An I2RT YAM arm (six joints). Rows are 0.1 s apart.
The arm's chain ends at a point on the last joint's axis. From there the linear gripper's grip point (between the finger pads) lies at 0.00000 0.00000 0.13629 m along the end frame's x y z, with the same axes.
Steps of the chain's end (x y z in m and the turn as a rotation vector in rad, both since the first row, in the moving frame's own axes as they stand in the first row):
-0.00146, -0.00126, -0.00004, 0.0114, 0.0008, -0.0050
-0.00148, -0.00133, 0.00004, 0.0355, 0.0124, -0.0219
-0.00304, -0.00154, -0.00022, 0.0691, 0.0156, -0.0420
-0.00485, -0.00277, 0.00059, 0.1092, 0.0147, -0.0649
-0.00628, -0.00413, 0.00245, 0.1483, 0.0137, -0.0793
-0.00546, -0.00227, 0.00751, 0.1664, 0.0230, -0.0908
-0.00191, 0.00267, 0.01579, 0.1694, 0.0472, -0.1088
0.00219, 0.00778, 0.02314, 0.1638, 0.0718, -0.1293
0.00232, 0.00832, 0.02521, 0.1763, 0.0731, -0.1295
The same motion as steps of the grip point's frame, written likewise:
-0.00135, -0.00281, -0.00005, 0.0114, 0.0008, -0.0050
0.00016, -0.00619, -0.00006, 0.0355, 0.0124, -0.0219
-0.00111, -0.01099, -0.00056, 0.0691, 0.0156, -0.0420
-0.00333, -0.01768, -0.00024, 0.1092, 0.0147, -0.0649
-0.00522, -0.02432, 0.00094, 0.1483, 0.0137, -0.0793
-0.00337, -0.02495, 0.00559, 0.1664, 0.0230, -0.0908
0.00323, -0.02060, 0.01369, 0.1694, 0.0472, -0.1088
0.01046, -0.01499, 0.02097, 0.1638, 0.0718, -0.1293
0.01065, -0.01614, 0.02274, 0.1763, 0.0731, -0.1295

